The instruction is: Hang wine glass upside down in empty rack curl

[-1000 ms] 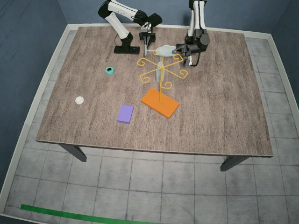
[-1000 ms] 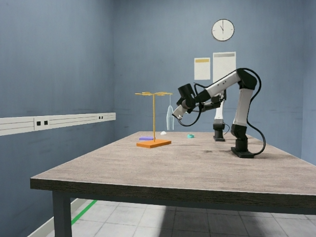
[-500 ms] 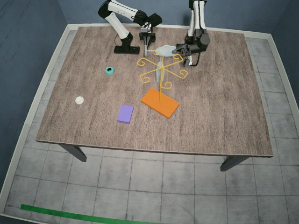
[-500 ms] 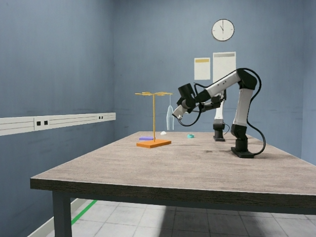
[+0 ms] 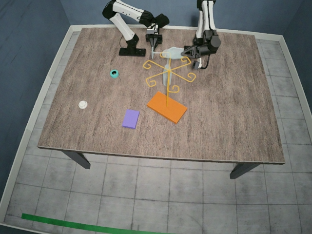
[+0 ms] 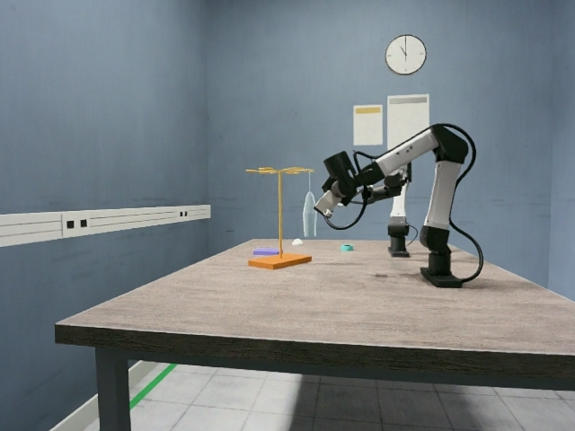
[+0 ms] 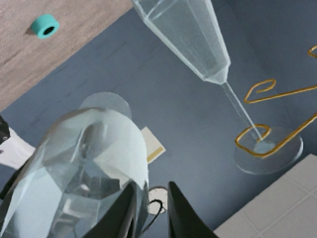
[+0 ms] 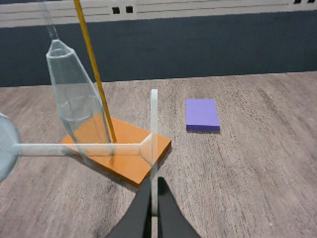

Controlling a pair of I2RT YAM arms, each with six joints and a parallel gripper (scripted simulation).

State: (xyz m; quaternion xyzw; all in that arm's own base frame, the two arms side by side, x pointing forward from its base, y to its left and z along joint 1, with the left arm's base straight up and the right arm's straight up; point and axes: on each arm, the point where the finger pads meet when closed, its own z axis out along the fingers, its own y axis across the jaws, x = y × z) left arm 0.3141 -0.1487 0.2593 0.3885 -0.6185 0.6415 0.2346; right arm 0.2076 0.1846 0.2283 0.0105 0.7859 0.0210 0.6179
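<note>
My left gripper is now 9 cm to the left of the narrow glass, 8 cm short of it and 2 cm above it. From my left hand the other things lie so: white round piece (63 cm to the right, 26 cm below, 15 cm ahead); yellow wire rack (19 cm ahead, 9 cm to the right, 9 cm below).
</note>
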